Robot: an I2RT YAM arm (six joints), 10 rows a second.
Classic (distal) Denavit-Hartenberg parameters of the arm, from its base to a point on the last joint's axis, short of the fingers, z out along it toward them. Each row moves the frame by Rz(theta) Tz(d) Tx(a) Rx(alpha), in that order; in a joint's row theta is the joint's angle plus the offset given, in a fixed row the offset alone. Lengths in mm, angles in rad.
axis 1: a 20, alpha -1.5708, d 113.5, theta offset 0
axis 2: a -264, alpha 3.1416, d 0, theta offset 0
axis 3: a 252.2, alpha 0, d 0, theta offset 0.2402
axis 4: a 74, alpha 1.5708, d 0, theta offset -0.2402
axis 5: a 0, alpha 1.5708, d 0, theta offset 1.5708
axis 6: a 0, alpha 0, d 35.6, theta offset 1.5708
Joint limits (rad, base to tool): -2.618..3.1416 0..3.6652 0..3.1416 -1.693..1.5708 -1.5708..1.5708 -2.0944..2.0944
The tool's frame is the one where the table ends.
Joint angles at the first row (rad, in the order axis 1, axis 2, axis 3, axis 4, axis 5, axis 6):
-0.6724 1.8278 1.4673 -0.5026 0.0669 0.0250
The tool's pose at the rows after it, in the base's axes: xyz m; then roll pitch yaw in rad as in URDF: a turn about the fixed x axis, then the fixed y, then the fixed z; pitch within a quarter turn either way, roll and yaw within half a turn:
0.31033, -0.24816, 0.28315, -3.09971, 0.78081, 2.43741
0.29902, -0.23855, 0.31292, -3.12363, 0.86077, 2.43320
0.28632, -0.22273, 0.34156, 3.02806, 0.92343, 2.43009
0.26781, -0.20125, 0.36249, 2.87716, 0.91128, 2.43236
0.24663, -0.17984, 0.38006, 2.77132, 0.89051, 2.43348
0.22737, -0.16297, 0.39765, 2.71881, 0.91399, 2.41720
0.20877, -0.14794, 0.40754, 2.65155, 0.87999, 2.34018
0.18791, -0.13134, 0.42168, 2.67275, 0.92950, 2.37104
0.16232, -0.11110, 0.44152, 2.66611, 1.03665, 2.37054
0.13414, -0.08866, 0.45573, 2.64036, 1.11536, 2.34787
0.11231, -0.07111, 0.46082, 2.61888, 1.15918, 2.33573
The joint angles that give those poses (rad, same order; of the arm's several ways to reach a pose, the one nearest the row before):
-0.6685 1.7554 1.4677 -0.5037 0.0669 0.0254
-0.6689 1.6749 1.4677 -0.5037 0.0479 0.0257
-0.6689 1.5891 1.4678 -0.5236 -0.0795 0.0258
-0.6689 1.5017 1.4678 -0.6193 -0.2325 0.0254
-0.6689 1.4158 1.4677 -0.7231 -0.3397 0.0261
-0.6689 1.3365 1.4677 -0.7738 -0.3786 0.0364
-0.6689 1.2709 1.4677 -0.8490 -0.3862 0.0910
-0.6685 1.1912 1.4677 -0.8906 -0.3863 0.0658
-0.6685 1.0885 1.4677 -0.8898 -0.3866 0.0563
-0.6678 0.9844 1.4674 -0.9127 -0.3874 0.0597
-0.6678 0.9035 1.4586 -0.9402 -0.3954 0.0597

